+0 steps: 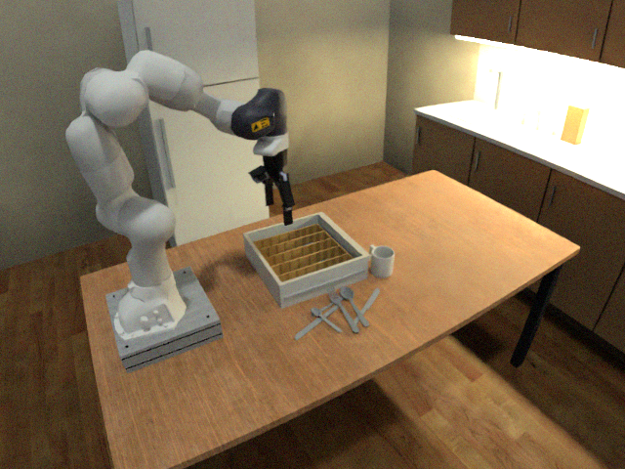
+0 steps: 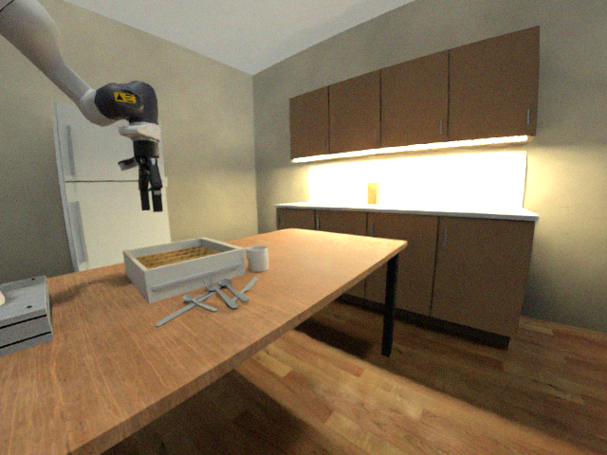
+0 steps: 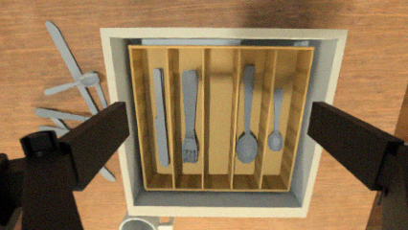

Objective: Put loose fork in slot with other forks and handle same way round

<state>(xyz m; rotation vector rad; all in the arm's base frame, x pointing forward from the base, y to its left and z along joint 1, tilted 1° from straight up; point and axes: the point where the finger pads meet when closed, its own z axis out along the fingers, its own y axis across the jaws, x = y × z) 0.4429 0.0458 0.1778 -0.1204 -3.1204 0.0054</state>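
Right now my hand is 1 cm past the spoon, 26 cm to the left of it and 25 cm above it. The rest, counted from my hand: white mug (30 cm ahead, 18 cm to the right, 22 cm below); then cutlery tray (9 cm ahead, 1 cm to the left, 22 cm below).
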